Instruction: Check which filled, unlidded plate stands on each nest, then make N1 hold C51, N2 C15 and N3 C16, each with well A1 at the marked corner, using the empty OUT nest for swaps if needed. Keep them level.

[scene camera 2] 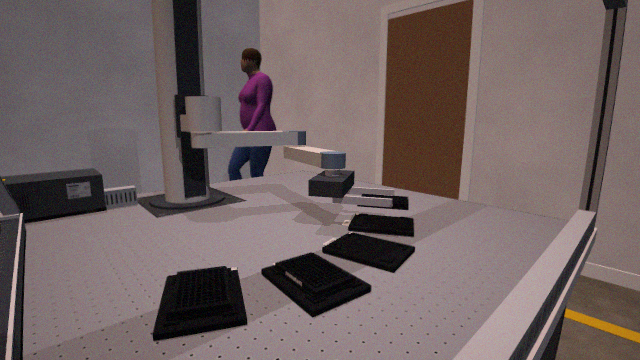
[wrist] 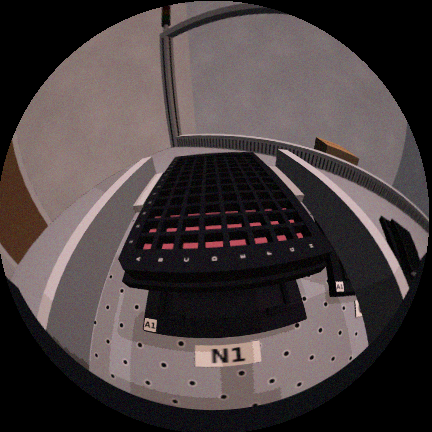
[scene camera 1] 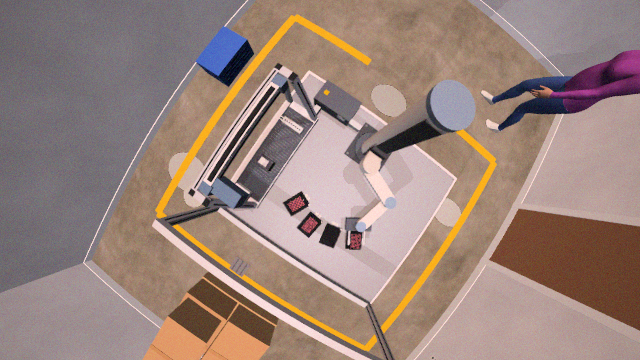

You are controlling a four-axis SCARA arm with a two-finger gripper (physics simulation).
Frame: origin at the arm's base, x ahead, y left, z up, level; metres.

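Where they show: gripper, fingertip midpoint: (scene camera 2: 393,197) (wrist: 215,159) (scene camera 1: 355,244); arm's base, origin of the base link: (scene camera 2: 188,203).
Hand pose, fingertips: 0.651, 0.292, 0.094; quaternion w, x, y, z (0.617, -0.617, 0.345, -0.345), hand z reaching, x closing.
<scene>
Each offset is from my fingertips to the top centre of the thing, as dx, dy, dz. "*": to the spot under its first point. Level surfaces: height alone.
My gripper (scene camera 1: 355,239) (scene camera 2: 393,197) (wrist: 215,159) is shut on a black plate with pink-filled wells {-0.020, -0.013, -0.004} (scene camera 1: 355,241) (scene camera 2: 401,202) (wrist: 200,265), which looks level. The plate hangs above the bare black nest N1 {-0.021, -0.013, -0.063} (scene camera 2: 381,225) (wrist: 225,315), apart from it. Well A1 is at the near left in the wrist view, the same side as the nest's A1 mark {-0.114, -0.006, -0.069} (wrist: 150,325). The OUT nest {+0.062, -0.174, -0.063} (scene camera 1: 330,235) (scene camera 2: 370,251) is bare. Two filled plates, one {+0.079, -0.350, -0.055} (scene camera 1: 310,225) (scene camera 2: 315,272) and another {+0.005, -0.519, -0.055} (scene camera 1: 297,203) (scene camera 2: 202,287), sit on the other nests. No plate codes are readable.
The nests stand in an arc on the perforated table {dz -0.081} (scene camera 1: 320,165) (scene camera 2: 125,250). A gantry machine (scene camera 1: 250,145) stands at one side. A dark box {* -0.754, -0.687, +0.034} (scene camera 1: 337,102) (scene camera 2: 55,195) is near the arm's column (scene camera 1: 410,125) (scene camera 2: 170,100). A person (scene camera 1: 595,92) (scene camera 2: 257,105) stands beyond the table.
</scene>
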